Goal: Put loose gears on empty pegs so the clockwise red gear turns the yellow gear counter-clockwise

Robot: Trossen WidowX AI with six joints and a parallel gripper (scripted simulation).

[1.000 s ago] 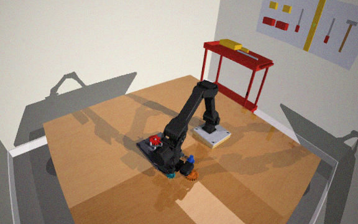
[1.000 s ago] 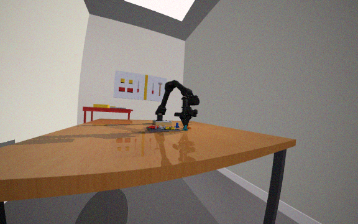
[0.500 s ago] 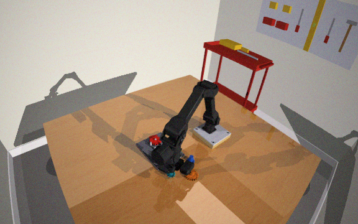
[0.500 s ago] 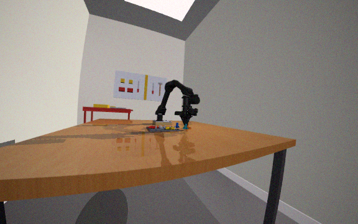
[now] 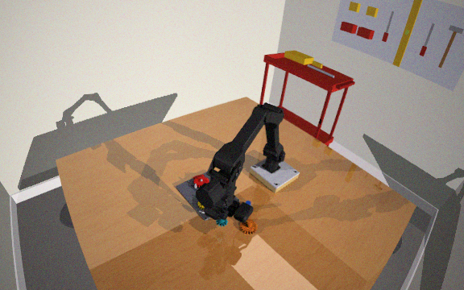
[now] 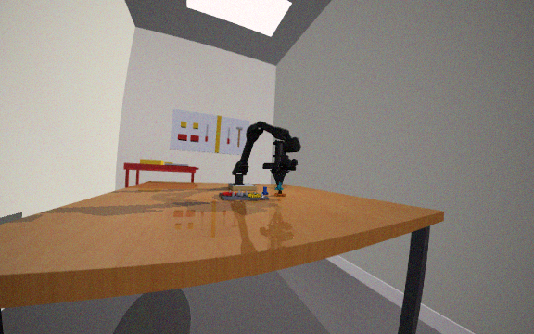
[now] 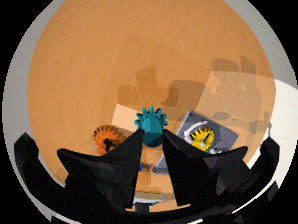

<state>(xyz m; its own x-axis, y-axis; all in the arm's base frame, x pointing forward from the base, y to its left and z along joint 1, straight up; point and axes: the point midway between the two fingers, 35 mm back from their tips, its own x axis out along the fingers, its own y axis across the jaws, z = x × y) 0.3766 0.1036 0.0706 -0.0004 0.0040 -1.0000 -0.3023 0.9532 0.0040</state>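
Right now the red gear is 8 cm behind my gripper tip, 23 cm to the right of it and 5 cm below it. Round my gripper tip: orange gear: 8 cm behind, 6 cm to the left, 5 cm below; yellow gear: 2 cm behind, 12 cm to the right, 5 cm below; teal gear: 1 cm below.
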